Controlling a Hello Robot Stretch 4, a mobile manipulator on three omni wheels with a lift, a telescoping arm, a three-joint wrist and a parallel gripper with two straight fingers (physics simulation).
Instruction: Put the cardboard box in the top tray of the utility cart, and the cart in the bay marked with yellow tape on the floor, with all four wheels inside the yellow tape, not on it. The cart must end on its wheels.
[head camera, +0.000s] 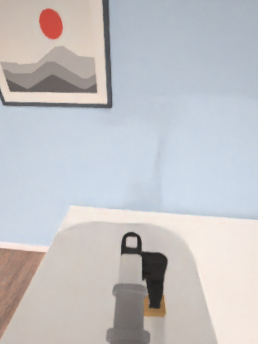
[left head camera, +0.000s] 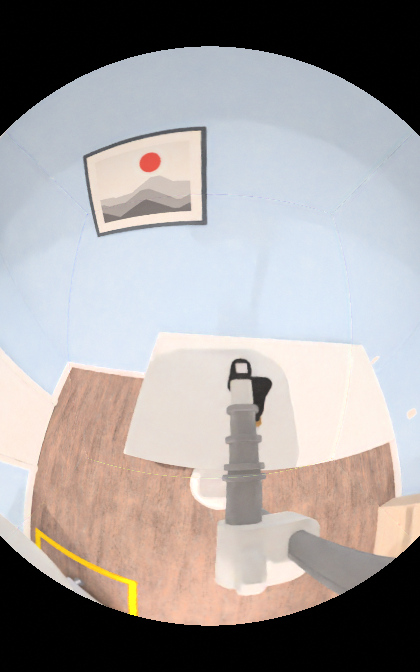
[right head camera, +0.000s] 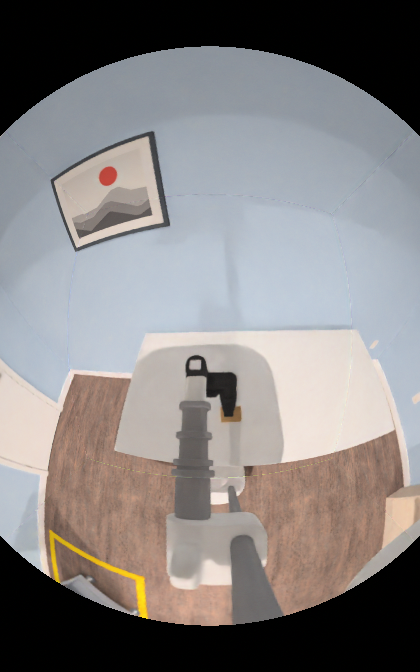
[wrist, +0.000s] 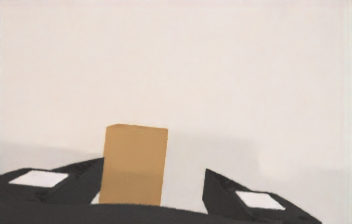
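The cardboard box (head camera: 161, 311) (left head camera: 259, 423) (right head camera: 237, 414) (wrist: 132, 172) stands on the white table (head camera: 227, 280) (left head camera: 340, 395) (right head camera: 320, 390) (wrist: 260, 75). My gripper (head camera: 155, 306) (left head camera: 258, 419) (right head camera: 228, 415) (wrist: 154, 178) is open over the table. In the wrist view the box shows between the two fingers, close beside the left one, with a wider gap to the right one. Yellow tape (left head camera: 132, 597) (right head camera: 142, 595) marks the floor bay at the lower left. Part of the grey utility cart (right head camera: 95, 592) shows inside the tape outline; its wheels and tray are mostly cut off.
A pale rounded object (left head camera: 207, 490) (right head camera: 220, 496) shows at the table's front edge, partly behind my arm. A light wooden block-like piece (left head camera: 400, 525) (right head camera: 401, 515) stands at the right. The blue wall (head camera: 200, 150) with a framed picture (head camera: 52, 65) is behind the table.
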